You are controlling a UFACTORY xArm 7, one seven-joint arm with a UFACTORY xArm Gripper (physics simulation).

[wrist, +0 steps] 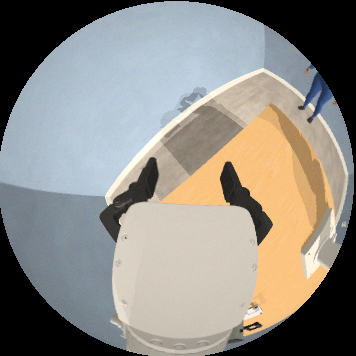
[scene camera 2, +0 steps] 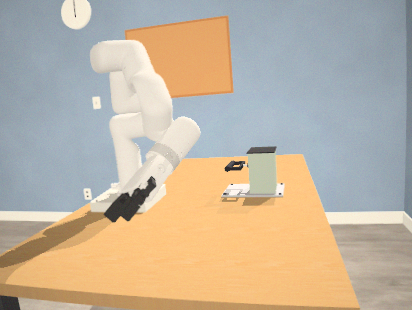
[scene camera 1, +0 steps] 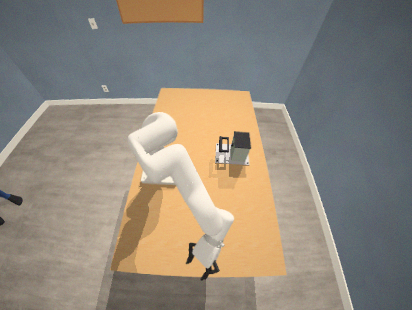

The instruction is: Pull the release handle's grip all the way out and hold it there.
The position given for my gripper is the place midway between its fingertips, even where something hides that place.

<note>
In view: my gripper (scene camera 2: 115, 218).
My gripper also shows in the wrist view (wrist: 189, 167) and in scene camera 1 (scene camera 1: 195, 270).
</note>
